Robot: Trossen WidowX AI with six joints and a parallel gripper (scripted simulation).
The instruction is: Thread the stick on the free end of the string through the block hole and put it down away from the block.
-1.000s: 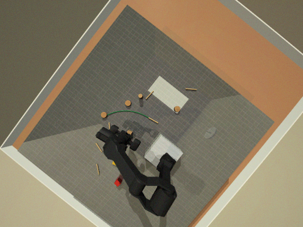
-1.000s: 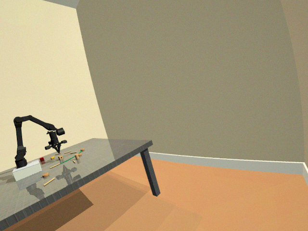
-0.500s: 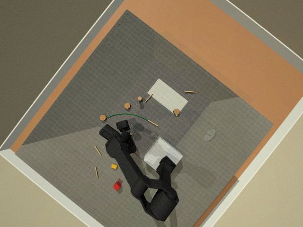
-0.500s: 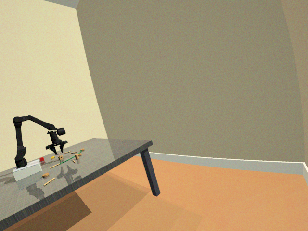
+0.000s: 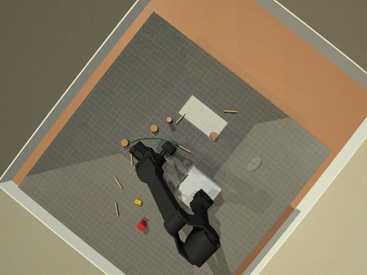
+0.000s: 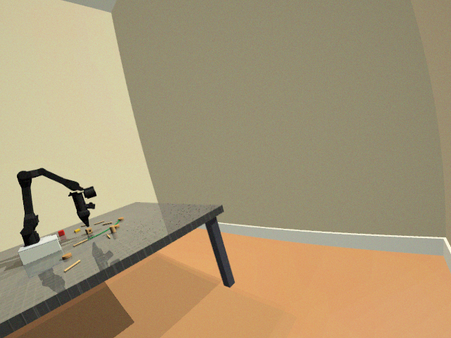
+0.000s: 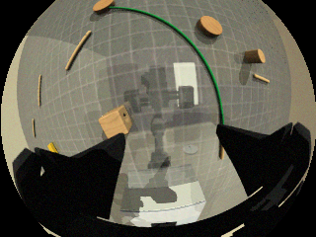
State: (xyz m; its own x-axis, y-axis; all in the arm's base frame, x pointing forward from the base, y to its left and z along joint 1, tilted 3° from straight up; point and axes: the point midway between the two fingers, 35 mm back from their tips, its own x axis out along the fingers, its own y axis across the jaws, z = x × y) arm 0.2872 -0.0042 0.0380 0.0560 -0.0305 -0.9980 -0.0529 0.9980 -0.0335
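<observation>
My gripper tip is now 50 mm past the thin wooden stick, 110 mm to the left of it and 60 mm above it. The rest, counted from my gripper tip: yellow cube: 80 mm behind, 290 mm to the left, 50 mm below; round button: 210 mm ahead, 100 mm to the left, 50 mm below; wooden block: 70 mm to the left, 50 mm below.
</observation>
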